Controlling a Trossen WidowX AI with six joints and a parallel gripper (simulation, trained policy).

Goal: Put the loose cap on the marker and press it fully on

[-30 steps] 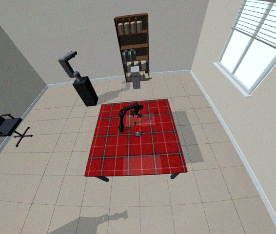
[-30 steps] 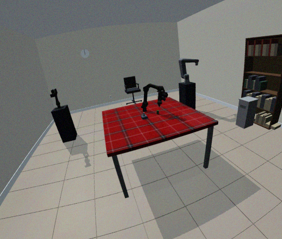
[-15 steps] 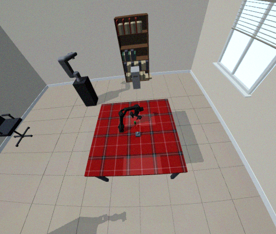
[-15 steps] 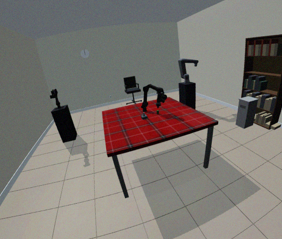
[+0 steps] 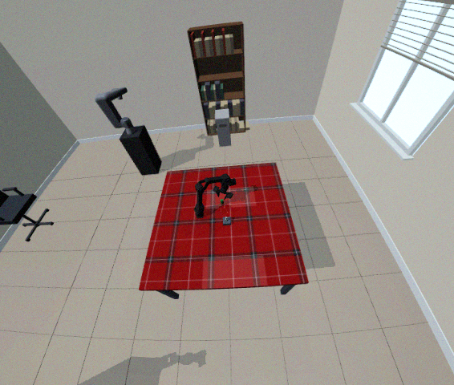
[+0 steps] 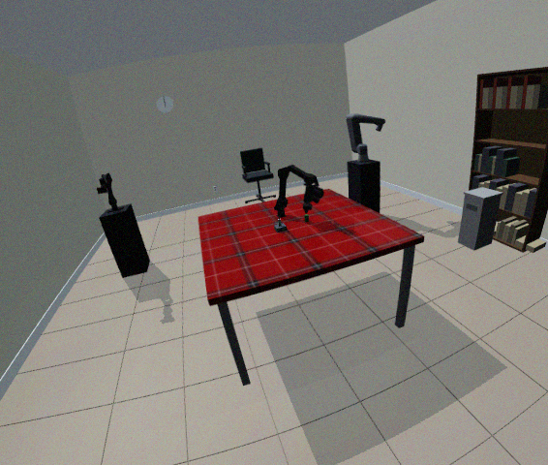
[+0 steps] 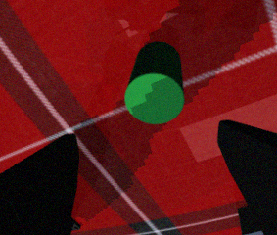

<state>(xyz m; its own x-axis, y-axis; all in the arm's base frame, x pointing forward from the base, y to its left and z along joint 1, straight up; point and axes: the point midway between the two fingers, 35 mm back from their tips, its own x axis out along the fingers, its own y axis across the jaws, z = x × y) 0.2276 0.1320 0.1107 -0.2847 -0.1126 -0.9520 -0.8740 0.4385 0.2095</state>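
The green cap is 5 cm below my gripper tip. Also, from my gripper tip: grey holder block 4 cm ahead, 22 cm to the right, 6 cm below.
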